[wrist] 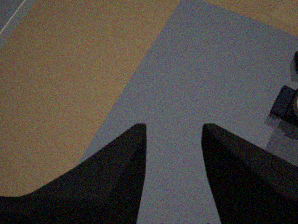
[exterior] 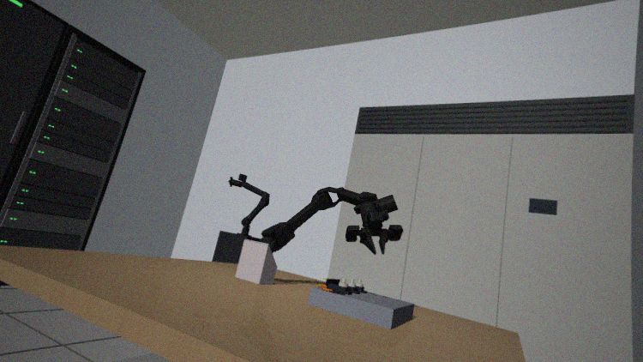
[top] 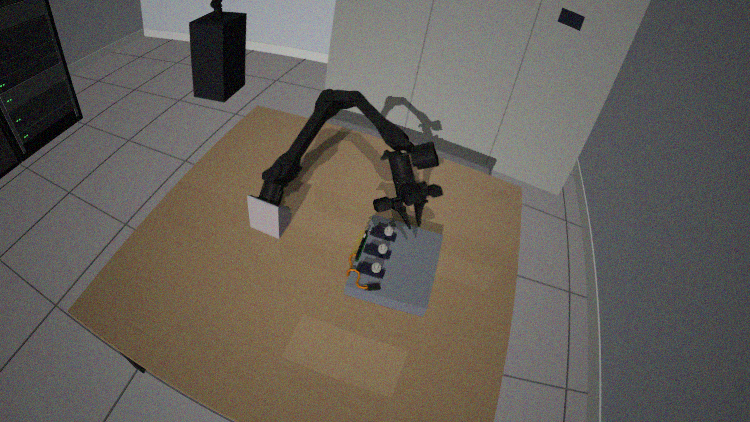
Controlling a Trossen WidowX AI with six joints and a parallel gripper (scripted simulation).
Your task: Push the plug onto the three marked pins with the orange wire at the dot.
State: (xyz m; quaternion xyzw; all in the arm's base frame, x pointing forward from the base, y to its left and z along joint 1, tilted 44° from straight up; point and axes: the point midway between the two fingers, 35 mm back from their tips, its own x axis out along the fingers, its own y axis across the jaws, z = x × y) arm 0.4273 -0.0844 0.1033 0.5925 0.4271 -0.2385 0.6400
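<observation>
Right now the white band is 13 cm behind my gripper tip, 11 cm below it and 2 cm to the left of it. Round my gripper tip: grey printed holder (16 cm below, 2 cm ahead, 1 cm to the right).
</observation>
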